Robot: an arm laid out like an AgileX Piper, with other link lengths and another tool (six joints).
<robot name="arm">
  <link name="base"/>
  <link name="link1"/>
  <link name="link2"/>
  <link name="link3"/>
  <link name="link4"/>
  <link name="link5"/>
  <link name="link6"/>
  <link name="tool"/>
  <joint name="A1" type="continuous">
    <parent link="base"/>
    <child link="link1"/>
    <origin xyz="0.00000 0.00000 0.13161"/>
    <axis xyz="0 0 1"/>
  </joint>
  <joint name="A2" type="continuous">
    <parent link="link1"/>
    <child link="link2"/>
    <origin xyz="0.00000 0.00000 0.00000"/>
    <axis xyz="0 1 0"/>
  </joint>
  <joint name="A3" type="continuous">
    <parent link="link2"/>
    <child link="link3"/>
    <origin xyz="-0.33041 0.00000 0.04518"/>
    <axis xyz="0 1 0"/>
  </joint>
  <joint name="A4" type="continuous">
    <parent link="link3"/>
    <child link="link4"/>
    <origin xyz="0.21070 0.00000 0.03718"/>
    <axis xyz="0.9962 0 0.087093"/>
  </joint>
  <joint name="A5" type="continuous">
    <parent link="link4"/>
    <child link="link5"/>
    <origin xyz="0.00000 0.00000 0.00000"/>
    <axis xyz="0 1 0"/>
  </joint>
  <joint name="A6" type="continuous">
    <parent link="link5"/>
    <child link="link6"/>
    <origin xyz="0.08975 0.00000 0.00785"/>
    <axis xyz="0.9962 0 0.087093"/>
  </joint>
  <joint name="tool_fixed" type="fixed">
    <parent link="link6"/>
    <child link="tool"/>
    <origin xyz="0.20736 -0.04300 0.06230" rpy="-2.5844 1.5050 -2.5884"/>
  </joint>
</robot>
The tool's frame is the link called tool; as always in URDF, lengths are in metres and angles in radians. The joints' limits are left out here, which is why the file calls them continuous.
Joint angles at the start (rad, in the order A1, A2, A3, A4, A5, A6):
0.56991 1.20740 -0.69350 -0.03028 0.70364 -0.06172
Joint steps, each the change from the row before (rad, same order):
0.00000 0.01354 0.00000 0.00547 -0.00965 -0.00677
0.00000 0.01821 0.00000 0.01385 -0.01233 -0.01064
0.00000 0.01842 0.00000 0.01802 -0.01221 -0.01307
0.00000 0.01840 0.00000 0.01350 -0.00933 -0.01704
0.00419 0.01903 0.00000 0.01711 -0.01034 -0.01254
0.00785 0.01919 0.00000 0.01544 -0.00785 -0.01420
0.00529 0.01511 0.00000 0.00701 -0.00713 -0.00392
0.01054 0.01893 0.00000 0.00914 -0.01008 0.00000
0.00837 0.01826 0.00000 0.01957 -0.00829 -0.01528
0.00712 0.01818 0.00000 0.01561 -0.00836 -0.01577
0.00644 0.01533 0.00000 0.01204 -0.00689 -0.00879
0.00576 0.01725 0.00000 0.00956 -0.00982 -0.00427
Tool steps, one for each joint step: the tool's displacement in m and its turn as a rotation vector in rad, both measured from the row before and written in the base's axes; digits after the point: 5 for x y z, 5 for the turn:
0.00151 0.00245 -0.00252 -0.00031 0.00457 0.00407
0.00124 0.00401 -0.00377 0.00358 0.00942 0.00384
0.00082 0.00452 -0.00399 0.00563 0.01100 0.00379
0.00065 0.00373 -0.00427 -0.00067 0.01017 0.00914
-0.00009 0.00509 -0.00450 0.00367 0.01244 0.00714
-0.00108 0.00558 -0.00490 0.00041 0.01336 0.01288
-0.00012 0.00321 -0.00372 -0.00075 0.00893 0.00495
-0.00061 0.00494 -0.00461 0.00119 0.01150 0.00515
-0.00164 0.00603 -0.00469 0.00336 0.01358 0.01135
-0.00114 0.00520 -0.00457 0.00047 0.01128 0.01241
-0.00103 0.00402 -0.00395 0.00060 0.01014 0.00712
-0.00014 0.00357 -0.00419 0.00033 0.00911 0.00318

